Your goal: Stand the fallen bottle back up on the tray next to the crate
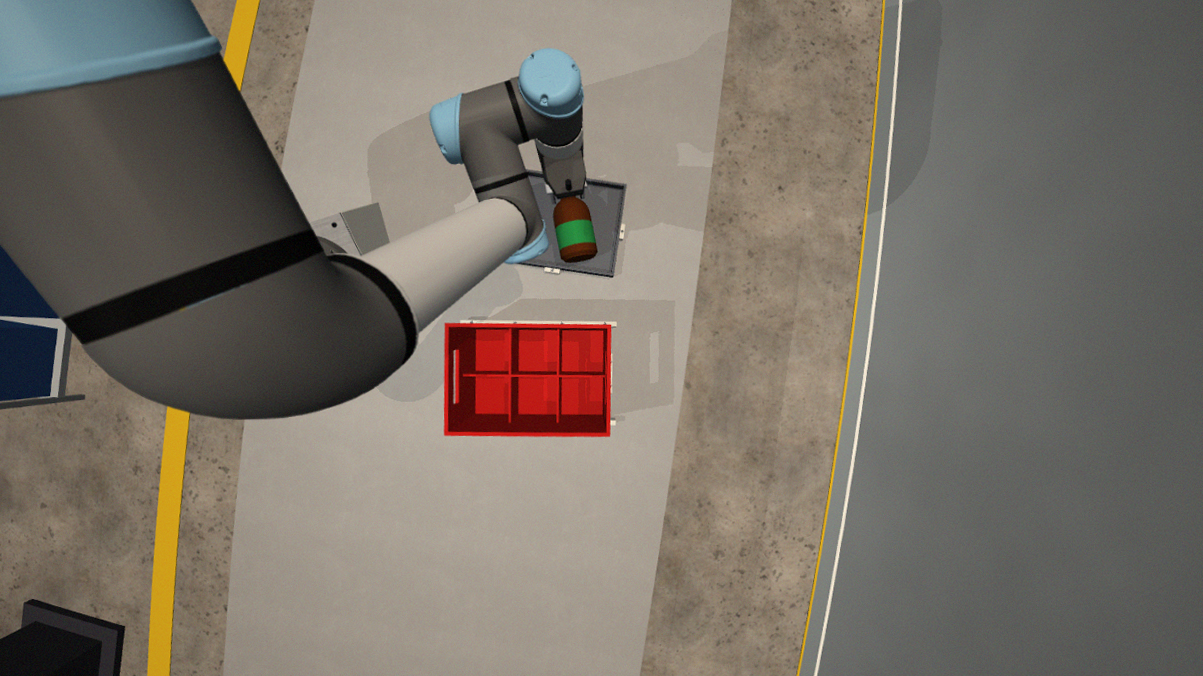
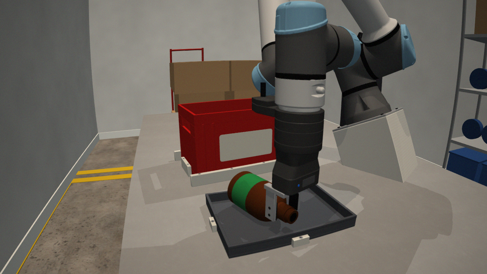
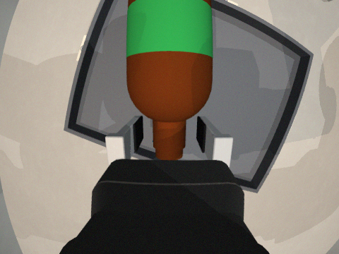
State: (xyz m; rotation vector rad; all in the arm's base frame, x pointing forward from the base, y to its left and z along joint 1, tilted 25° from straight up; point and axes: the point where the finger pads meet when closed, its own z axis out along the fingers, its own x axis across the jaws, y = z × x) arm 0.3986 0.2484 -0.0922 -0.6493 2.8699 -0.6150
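Right now the bottle is 50 mm to the right of my hand, 20 mm ahead of it and 10 mm below it. Round my hand: red crate (360 mm to the right, 30 mm above, 20 mm ahead); dark grey tray (50 mm to the right, 40 mm below, 10 mm behind).
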